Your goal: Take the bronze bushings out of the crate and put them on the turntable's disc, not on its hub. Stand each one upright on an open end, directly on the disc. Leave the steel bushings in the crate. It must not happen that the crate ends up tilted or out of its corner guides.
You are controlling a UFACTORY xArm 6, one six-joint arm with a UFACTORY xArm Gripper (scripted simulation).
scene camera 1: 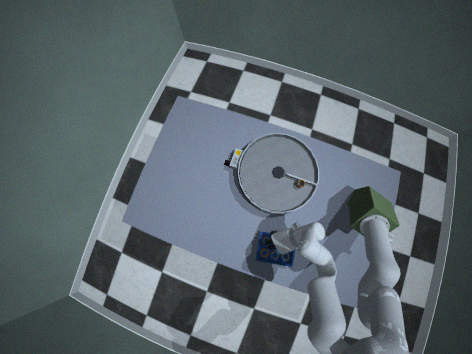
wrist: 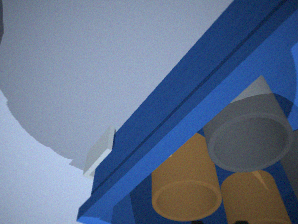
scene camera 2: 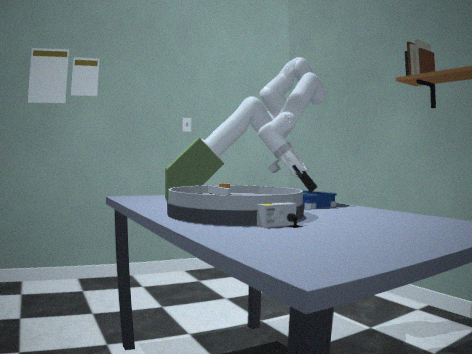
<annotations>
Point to a blue crate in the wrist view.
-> At 236, 49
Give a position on a steel bushing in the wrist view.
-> At 249, 145
</annotations>
